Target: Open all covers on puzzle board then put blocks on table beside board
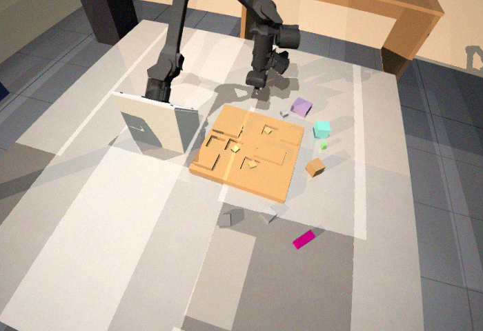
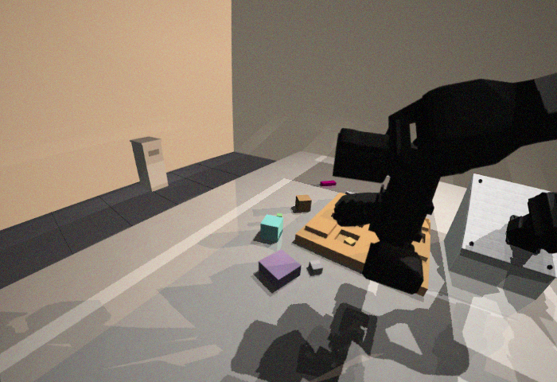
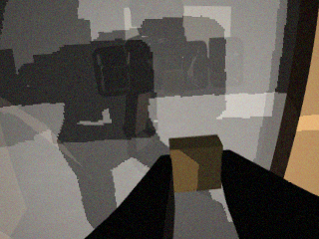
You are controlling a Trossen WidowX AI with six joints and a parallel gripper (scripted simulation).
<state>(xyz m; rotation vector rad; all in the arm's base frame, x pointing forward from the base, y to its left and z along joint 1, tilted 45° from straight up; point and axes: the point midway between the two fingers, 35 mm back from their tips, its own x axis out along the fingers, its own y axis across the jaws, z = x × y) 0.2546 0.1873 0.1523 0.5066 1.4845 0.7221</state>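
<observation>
The puzzle board lies 60 mm ahead of my gripper tip, 230 mm to the right of it and 50 mm below it. From my gripper tip the other things lie so: small grey cube (120 mm ahead, 20 mm to the right, 70 mm below); then teal cube (260 mm ahead, 60 mm to the right, 50 mm below); then purple block (170 mm ahead, 30 mm to the left, 60 mm below).
</observation>
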